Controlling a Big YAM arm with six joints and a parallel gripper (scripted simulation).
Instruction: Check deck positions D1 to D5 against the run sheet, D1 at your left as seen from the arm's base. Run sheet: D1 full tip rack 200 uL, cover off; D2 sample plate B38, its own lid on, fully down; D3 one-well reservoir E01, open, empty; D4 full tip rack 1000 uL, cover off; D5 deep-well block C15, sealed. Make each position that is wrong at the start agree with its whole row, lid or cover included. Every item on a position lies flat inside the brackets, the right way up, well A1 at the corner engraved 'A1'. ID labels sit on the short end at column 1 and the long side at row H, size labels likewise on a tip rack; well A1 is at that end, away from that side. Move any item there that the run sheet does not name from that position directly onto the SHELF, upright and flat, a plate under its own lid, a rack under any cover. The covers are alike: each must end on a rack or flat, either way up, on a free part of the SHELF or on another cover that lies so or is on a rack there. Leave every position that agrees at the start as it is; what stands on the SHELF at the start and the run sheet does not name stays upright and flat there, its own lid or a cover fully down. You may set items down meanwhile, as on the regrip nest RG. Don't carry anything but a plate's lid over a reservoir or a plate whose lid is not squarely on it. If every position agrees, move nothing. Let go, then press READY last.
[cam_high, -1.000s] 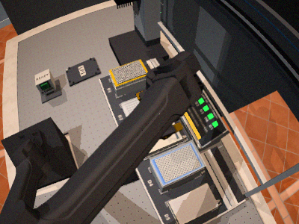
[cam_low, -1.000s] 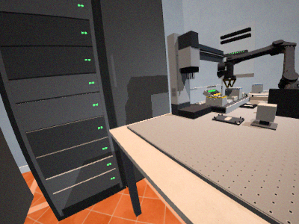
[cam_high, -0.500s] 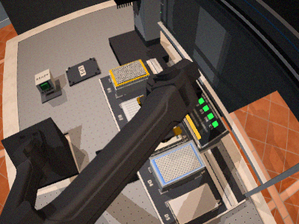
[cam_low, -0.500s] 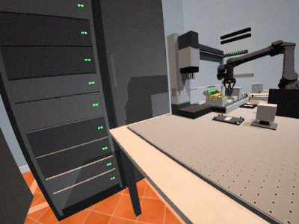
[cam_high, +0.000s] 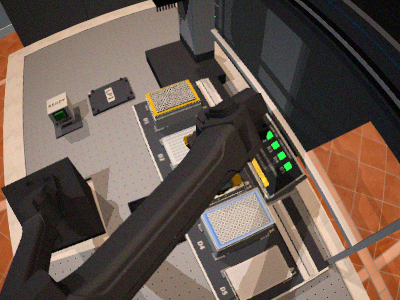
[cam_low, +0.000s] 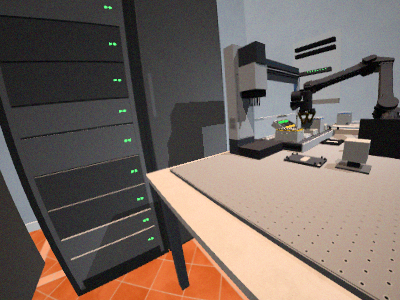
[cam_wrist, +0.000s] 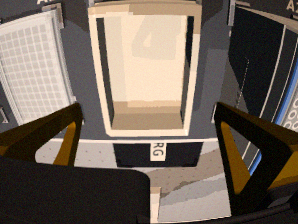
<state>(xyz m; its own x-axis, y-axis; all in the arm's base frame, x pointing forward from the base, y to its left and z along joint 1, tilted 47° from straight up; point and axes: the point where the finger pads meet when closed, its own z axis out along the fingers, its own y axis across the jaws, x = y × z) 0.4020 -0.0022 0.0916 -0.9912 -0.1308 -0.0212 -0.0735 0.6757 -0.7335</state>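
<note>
My hand is 7 cm above the one-well reservoir. The rest, counted from my hand: sealed block: 25 cm to the right, 6 cm below, 2 cm ahead; then blue-framed tip rack: 12 cm to the right, 2 cm ahead, 1 cm below; then black regrip nest: 15 cm behind, 12 cm below, 3 cm to the right.
</note>
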